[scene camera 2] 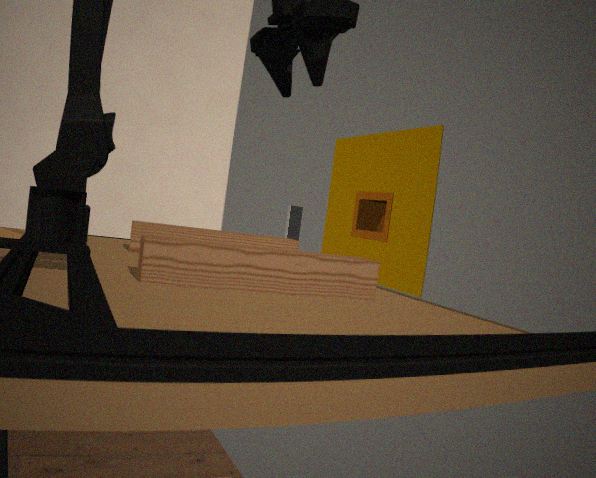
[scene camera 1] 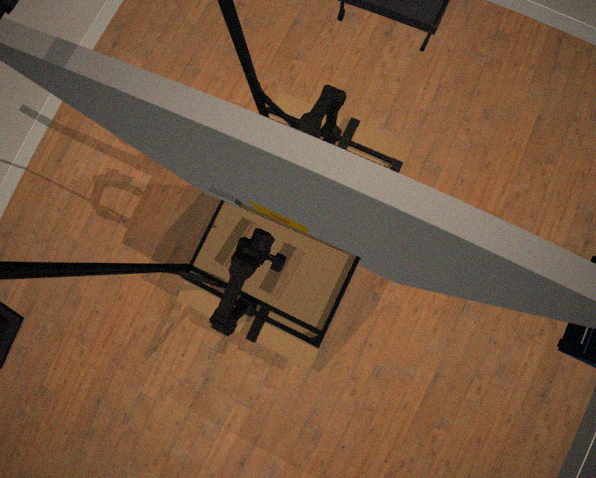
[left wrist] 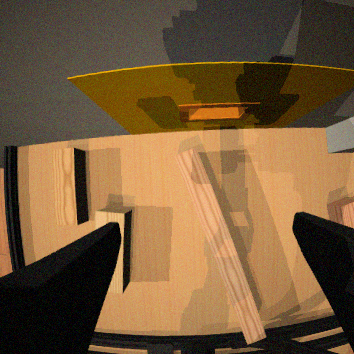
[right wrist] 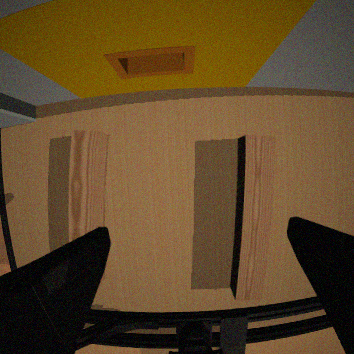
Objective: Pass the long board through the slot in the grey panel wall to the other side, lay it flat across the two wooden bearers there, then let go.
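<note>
The long board (left wrist: 220, 245) lies slantwise on the left arm's side of the wall (scene camera 1: 300, 165) (scene camera 2: 515, 150) (left wrist: 75, 40) (right wrist: 325, 50), one end toward the slot (scene camera 2: 370, 236) (left wrist: 215, 114) (right wrist: 190, 60). My left gripper (left wrist: 208, 227) is open and empty, above the board; its height is hard to judge. My right gripper (scene camera 1: 256, 245) (scene camera 2: 302, 90) (right wrist: 199, 232) is open and empty, high above the far-side table. One bearer (scene camera 1: 289, 270) (scene camera 2: 260, 270) (right wrist: 257, 215) and the other bearer (scene camera 2: 215, 235) (right wrist: 87, 185) lie parallel, running toward the wall, with a gap between them.
A yellow panel (scene camera 2: 410, 185) (left wrist: 110, 95) (right wrist: 240, 30) surrounds the orange-framed slot. In the left wrist view, a pale block (left wrist: 65, 185) and another pale block (left wrist: 110, 217) stand left of the board. A grey block (left wrist: 341, 137) and a wooden piece (left wrist: 348, 212) show at the right edge.
</note>
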